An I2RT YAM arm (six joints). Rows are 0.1 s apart.
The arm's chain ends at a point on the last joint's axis. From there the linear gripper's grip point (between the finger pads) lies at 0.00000 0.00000 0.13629 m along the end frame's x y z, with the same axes.
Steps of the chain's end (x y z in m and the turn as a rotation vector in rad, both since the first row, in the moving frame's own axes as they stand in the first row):
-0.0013 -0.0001 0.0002 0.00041 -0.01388 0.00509
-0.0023 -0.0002 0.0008 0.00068 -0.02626 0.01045
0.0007 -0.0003 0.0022 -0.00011 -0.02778 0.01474
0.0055 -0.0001 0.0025 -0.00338 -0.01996 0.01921
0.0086 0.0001 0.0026 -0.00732 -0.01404 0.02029
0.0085 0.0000 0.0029 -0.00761 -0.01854 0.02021
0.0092 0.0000 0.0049 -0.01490 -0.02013 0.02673
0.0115 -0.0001 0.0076 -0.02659 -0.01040 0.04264
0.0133 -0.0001 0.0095 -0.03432 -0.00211 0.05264
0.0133 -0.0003 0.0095 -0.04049 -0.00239 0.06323
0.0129 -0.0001 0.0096 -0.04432 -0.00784 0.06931
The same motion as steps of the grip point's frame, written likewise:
-0.0032 -0.0002 0.0002 0.00041 -0.01388 0.00509
-0.0059 -0.0003 0.0008 0.00068 -0.02626 0.01045
-0.0031 -0.0003 0.0021 -0.00011 -0.02778 0.01474
0.0028 0.0003 0.0025 -0.00338 -0.01996 0.01921
0.0067 0.0011 0.0026 -0.00732 -0.01404 0.02029
0.0060 0.0010 0.0029 -0.00761 -0.01854 0.02021
0.0064 0.0020 0.0049 -0.01490 -0.02013 0.02673
0.0100 0.0035 0.0075 -0.02659 -0.01040 0.04264
0.0129 0.0046 0.0094 -0.03432 -0.00211 0.05264
0.0128 0.0052 0.0094 -0.04049 -0.00239 0.06323
0.0116 0.0059 0.0095 -0.04432 -0.00784 0.06931

